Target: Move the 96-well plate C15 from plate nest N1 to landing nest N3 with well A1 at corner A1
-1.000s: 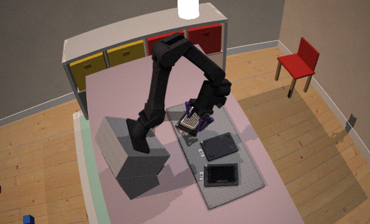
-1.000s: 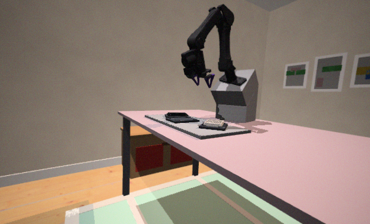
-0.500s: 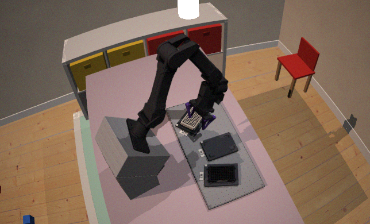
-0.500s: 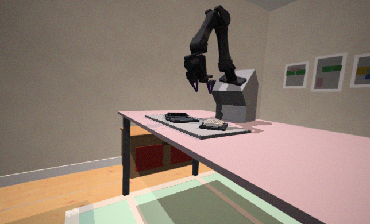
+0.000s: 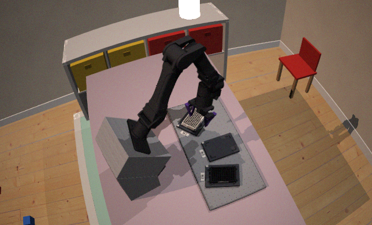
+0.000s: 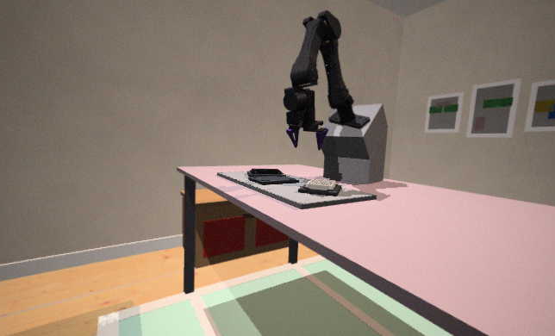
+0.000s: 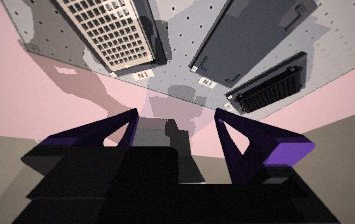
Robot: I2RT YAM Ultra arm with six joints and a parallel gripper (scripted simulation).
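My hand is 11 cm to the right of the white 96-well plate C15 and 12 cm above it. Round my hand: dark plate nest N1 (11 cm to the left, 14 cm below); then deck label (7 cm behind, 3 cm to the left, 14 cm below); then dark landing nest N3 (10 cm ahead, 9 cm to the right, 14 cm below).
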